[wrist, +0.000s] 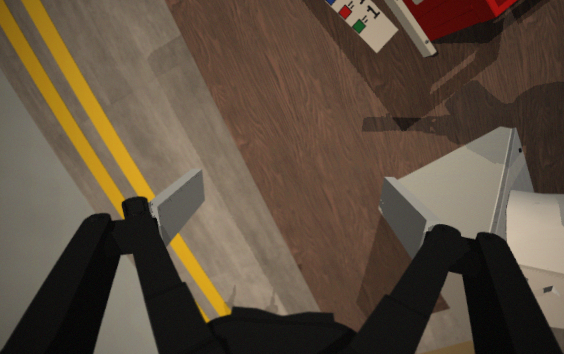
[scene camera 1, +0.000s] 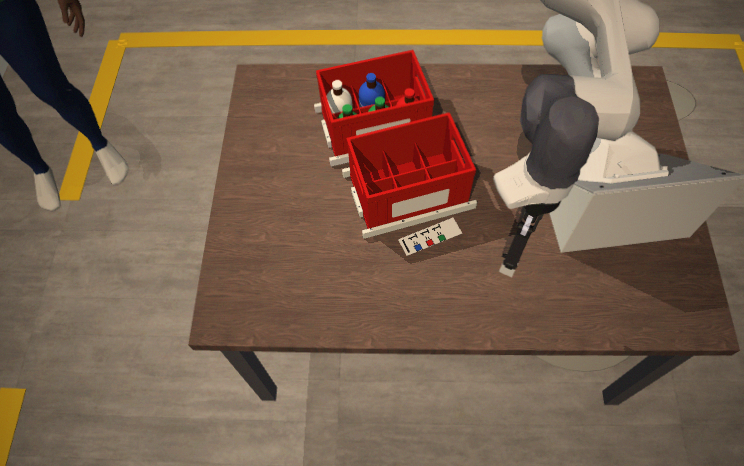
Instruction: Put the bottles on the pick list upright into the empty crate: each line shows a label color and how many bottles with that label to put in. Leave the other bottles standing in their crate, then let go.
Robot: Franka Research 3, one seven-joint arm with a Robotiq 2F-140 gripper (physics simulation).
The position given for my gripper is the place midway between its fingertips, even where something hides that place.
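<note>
My gripper (scene camera 1: 519, 243) visible, with a pick list (scene camera 1: 445, 230). Gripper (wrist: 291, 189) visible too.
</note>
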